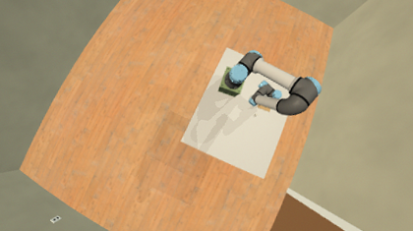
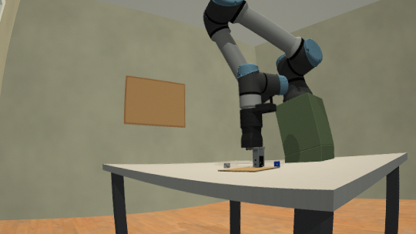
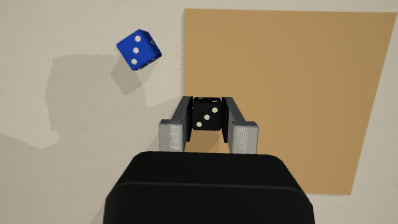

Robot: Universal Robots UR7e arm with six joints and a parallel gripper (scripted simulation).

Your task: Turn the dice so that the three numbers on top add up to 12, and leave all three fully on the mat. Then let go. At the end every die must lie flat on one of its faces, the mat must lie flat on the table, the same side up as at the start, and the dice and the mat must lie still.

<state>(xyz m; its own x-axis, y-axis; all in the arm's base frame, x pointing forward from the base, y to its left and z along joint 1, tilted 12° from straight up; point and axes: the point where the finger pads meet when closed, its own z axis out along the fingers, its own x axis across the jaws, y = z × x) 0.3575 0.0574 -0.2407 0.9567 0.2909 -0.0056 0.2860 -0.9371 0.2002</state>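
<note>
The black die is 10 mm below my hand. Also, from my hand: blue die (60 mm behind, 30 mm to the left, 10 mm below); then white die (30 mm ahead, 150 mm to the right, 10 mm below); then tan mat (50 mm ahead, 20 mm to the left, 20 mm below).
</note>
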